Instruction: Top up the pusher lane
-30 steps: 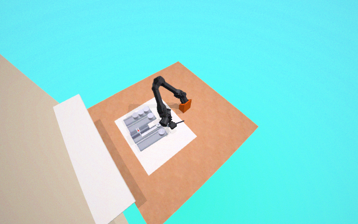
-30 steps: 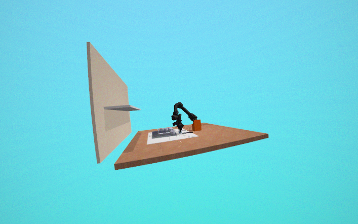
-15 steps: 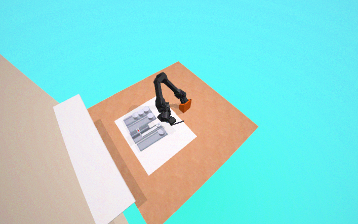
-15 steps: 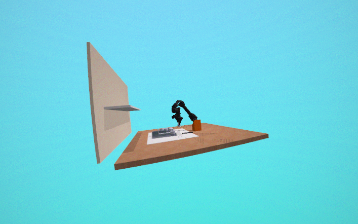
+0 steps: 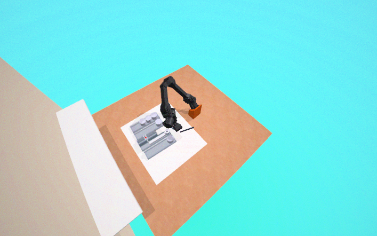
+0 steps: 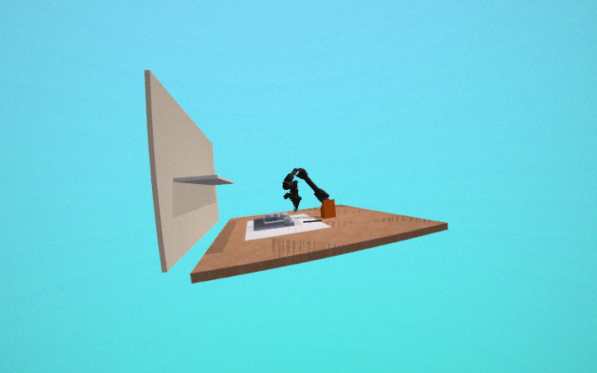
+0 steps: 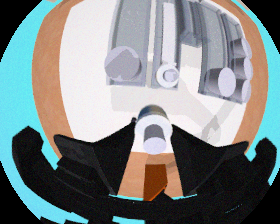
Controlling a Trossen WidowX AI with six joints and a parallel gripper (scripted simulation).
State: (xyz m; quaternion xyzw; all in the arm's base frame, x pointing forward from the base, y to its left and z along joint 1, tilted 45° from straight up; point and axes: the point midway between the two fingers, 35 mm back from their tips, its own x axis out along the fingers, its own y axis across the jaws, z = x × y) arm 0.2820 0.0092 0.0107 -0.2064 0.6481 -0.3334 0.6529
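The grey lane rack is 20 cm ahead of my gripper tip, 9 cm to the right of it and 9 cm below it. Round my gripper tip: thin black rod 10 cm below, 9 cm behind, 7 cm to the left; red mark 23 cm ahead, 11 cm to the right, 3 cm below; shelf 56 cm ahead, 26 cm above, 12 cm to the right.
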